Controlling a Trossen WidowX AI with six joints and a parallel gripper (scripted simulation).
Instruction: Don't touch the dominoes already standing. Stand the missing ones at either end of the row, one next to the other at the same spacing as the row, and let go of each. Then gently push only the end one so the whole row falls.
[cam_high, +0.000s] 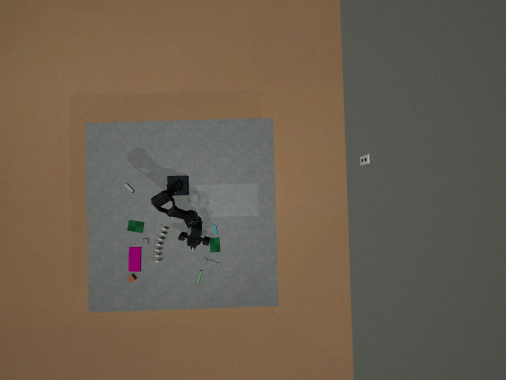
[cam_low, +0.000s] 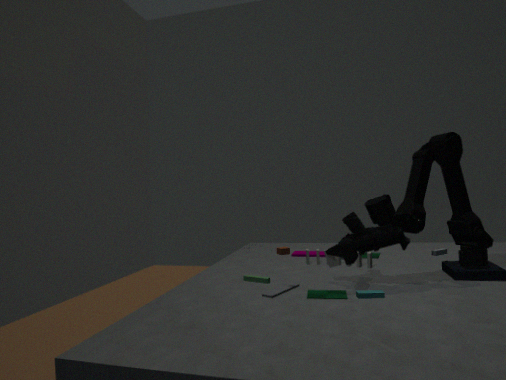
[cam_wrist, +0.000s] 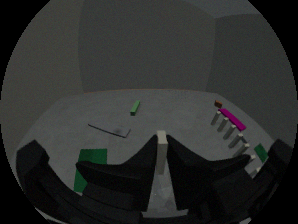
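My gripper tip is now 12 cm short of the thin grey bar, 11 cm to the right of it and 8 cm above it. From my gripper tip the other things lie so: green bar 21 cm ahead, 2 cm to the left, 8 cm below.
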